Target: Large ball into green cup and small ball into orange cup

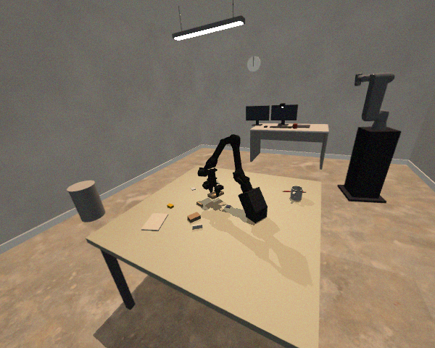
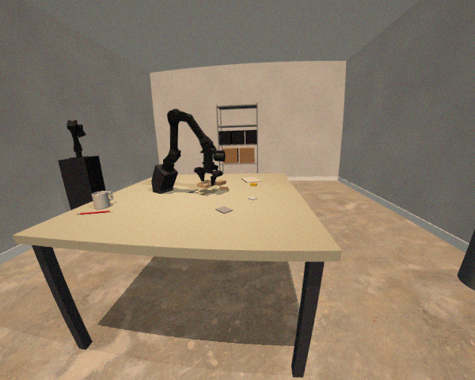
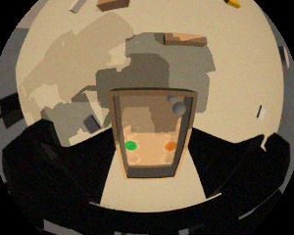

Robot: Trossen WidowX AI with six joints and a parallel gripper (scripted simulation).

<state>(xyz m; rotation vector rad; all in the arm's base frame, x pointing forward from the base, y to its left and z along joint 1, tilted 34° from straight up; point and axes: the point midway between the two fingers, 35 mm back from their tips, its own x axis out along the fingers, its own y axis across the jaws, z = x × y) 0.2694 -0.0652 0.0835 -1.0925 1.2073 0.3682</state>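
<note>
The wooden puzzle is 30 mm below my hand, 10 mm to the right of it and 10 mm behind it. Also, from my hand: flat wooden piece (100 mm ahead, 80 mm below, 60 mm to the left); then yellow block (330 mm ahead, 110 mm to the left, 80 mm below); then brown block (220 mm to the left, 90 mm ahead, 80 mm below).
</note>
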